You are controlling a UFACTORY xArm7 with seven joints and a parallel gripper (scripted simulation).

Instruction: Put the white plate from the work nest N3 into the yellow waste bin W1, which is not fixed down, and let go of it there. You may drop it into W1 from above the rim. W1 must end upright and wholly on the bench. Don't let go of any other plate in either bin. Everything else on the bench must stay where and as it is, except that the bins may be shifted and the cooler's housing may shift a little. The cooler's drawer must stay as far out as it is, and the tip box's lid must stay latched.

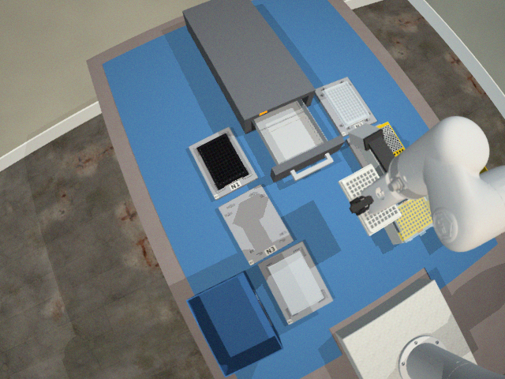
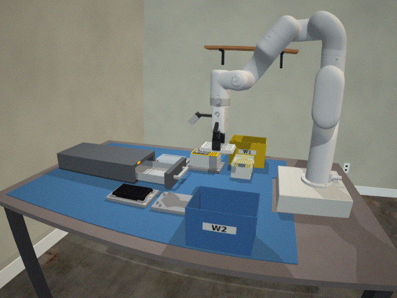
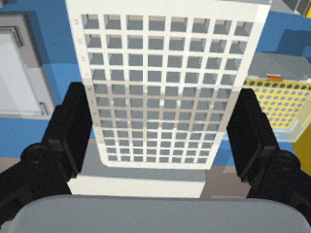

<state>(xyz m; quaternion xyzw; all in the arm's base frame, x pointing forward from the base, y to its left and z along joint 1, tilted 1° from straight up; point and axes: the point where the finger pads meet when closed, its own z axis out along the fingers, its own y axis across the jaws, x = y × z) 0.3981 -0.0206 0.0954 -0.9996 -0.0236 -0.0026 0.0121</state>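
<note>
My hand is 280 mm to the left of the yellow bin W1, 120 mm above it and 90 mm past it. The rest, counted from my hand: white plate (10 mm below); nest N3 (230 mm to the left, 150 mm below, 70 mm ahead); yellow tip box (160 mm to the right, 100 mm below, 90 mm ahead).
</note>
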